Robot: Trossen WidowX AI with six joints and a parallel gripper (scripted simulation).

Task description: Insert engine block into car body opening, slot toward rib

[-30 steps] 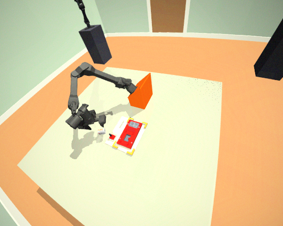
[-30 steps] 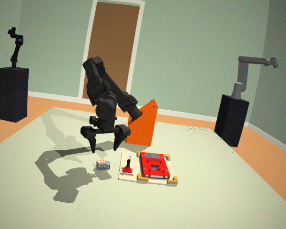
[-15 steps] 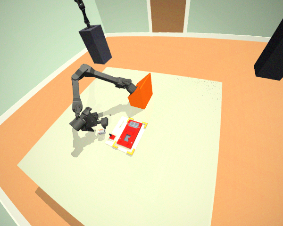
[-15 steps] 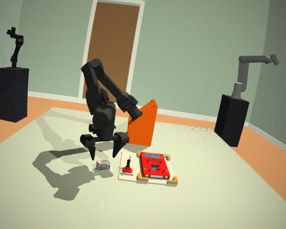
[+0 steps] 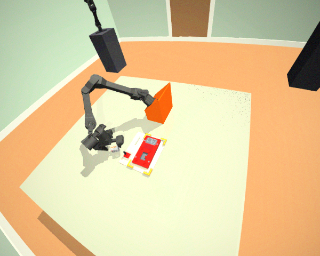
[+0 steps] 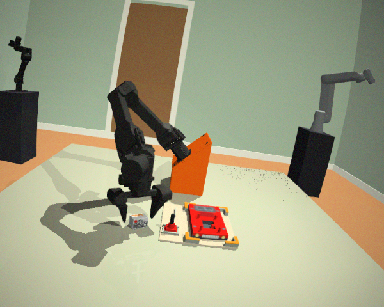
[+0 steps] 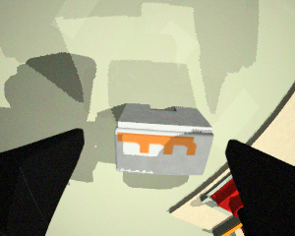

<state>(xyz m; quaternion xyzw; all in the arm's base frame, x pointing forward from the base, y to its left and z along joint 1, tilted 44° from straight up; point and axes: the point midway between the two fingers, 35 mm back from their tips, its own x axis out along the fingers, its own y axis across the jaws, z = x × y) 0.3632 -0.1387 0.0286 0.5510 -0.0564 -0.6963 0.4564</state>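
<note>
My gripper tip is 1 cm above the engine block.
</note>
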